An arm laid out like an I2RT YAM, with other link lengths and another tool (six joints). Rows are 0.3 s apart.
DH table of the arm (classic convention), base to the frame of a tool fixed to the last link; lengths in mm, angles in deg. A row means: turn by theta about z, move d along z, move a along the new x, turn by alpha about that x. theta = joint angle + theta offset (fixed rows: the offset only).
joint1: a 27.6, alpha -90, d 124.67, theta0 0
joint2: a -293.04, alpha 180, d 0, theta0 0
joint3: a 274.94, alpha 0, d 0, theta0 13.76
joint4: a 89.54, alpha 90, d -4.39, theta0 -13.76
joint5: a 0, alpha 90, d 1.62, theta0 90
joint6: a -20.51, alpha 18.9, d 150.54, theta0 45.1
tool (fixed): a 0, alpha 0, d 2.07, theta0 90
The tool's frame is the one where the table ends.
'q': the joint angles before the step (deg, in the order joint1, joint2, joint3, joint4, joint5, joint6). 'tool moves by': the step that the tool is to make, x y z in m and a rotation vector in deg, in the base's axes. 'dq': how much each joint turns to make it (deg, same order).
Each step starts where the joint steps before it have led.
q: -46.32 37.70 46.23 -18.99 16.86 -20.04
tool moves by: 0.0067 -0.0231 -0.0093 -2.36 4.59 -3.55
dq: -0.08 4.48 -1.23 5.71 4.31 -4.48
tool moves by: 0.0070 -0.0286 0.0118 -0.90 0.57 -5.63
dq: 0.01 7.03 3.76 3.53 5.73 -0.01
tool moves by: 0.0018 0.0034 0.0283 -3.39 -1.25 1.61
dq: -0.03 -0.25 2.58 1.30 -1.42 -1.84
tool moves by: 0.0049 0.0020 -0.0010 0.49 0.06 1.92
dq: -0.01 0.17 0.25 -0.51 -1.95 0.09
